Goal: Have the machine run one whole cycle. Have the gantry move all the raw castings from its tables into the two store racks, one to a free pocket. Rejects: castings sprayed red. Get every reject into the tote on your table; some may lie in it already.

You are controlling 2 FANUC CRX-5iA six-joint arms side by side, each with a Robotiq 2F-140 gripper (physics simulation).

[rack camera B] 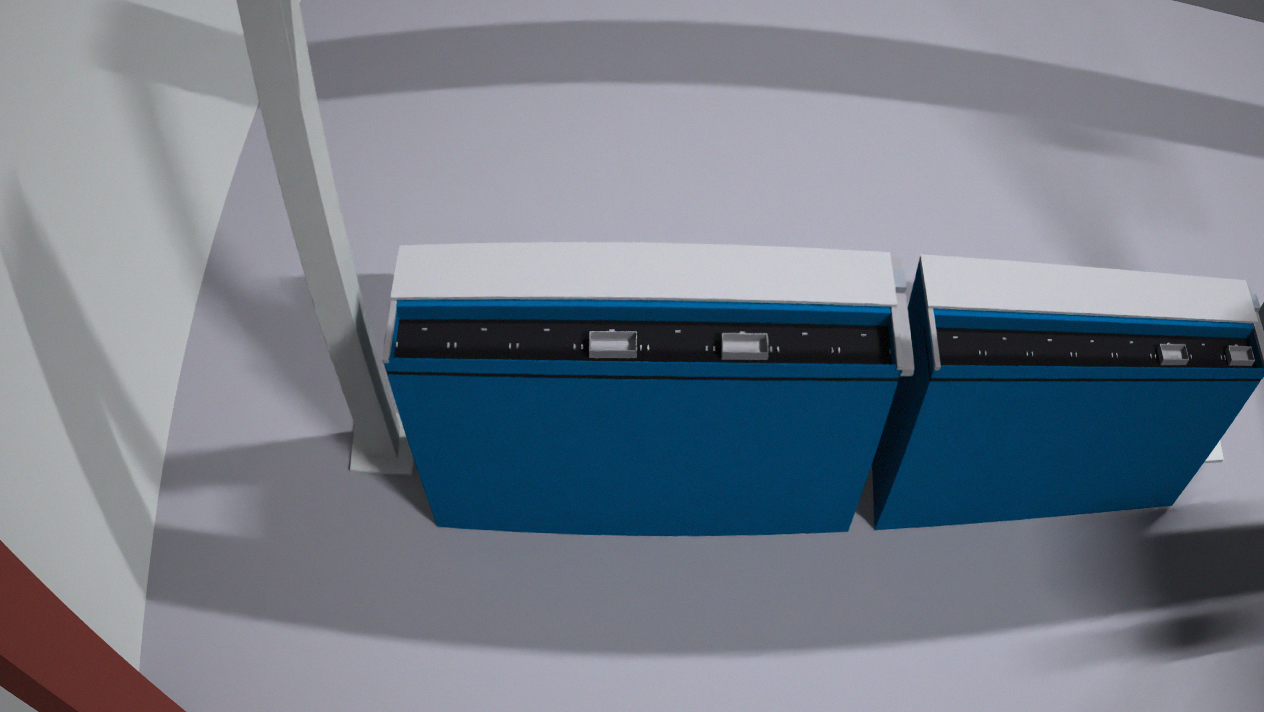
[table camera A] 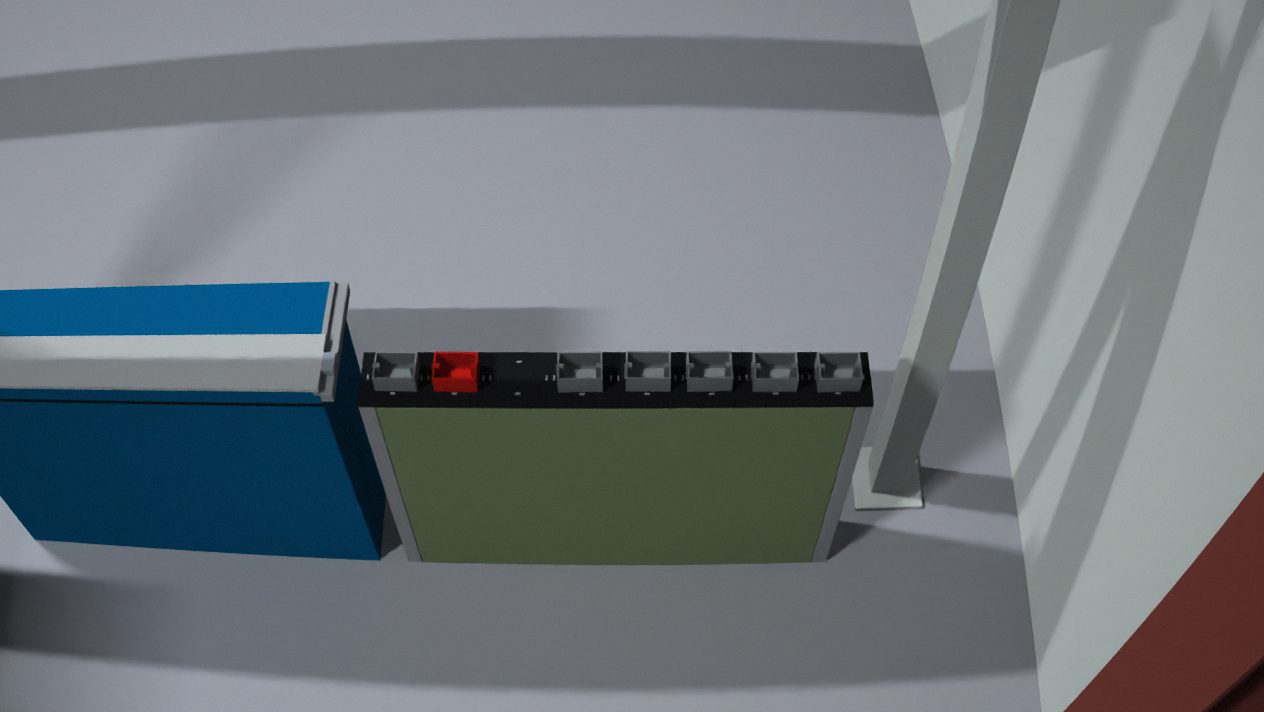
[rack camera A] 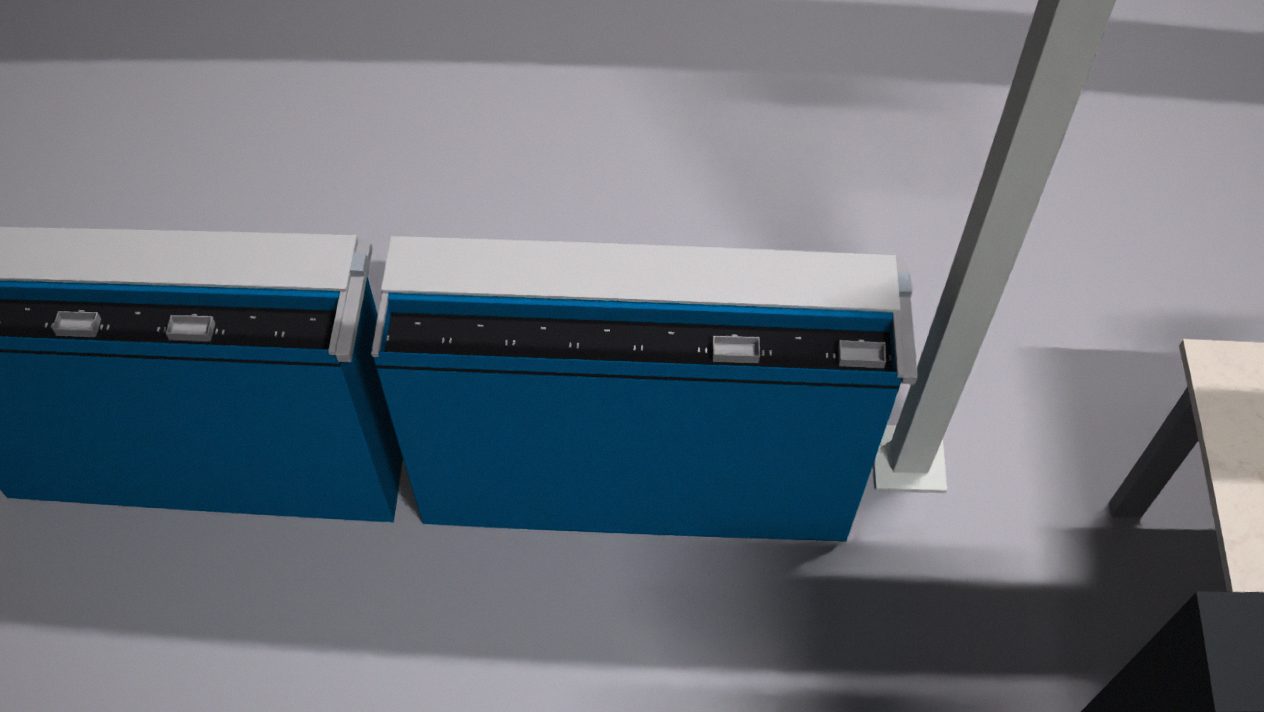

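Observation:
In rack camera A a blue store rack point(rack camera A: 636, 451) holds two grey castings, one casting point(rack camera A: 735, 349) right of its middle and another casting point(rack camera A: 861, 353) at its right end. In rack camera B the other blue store rack point(rack camera B: 645, 451) holds a grey casting point(rack camera B: 612, 344) near its middle and a second casting point(rack camera B: 743, 345) to the right. In table camera A a green-fronted table point(table camera A: 619, 486) bears a row of several grey castings, such as the leftmost casting point(table camera A: 395, 372), and one red casting point(table camera A: 454, 371) second from left. The place right of the red one is free. The tote and both grippers do not show.
A grey post point(rack camera A: 990, 221) point(rack camera B: 305, 203) point(table camera A: 964, 247) stands beside the racks and the table. A blue cabinet point(table camera A: 194, 477) stands left of the green-fronted table. A pale table top point(rack camera A: 1238, 442) shows at the right edge in rack camera A. A red beam point(rack camera B: 61, 645) point(table camera A: 1185, 619) crosses a lower corner.

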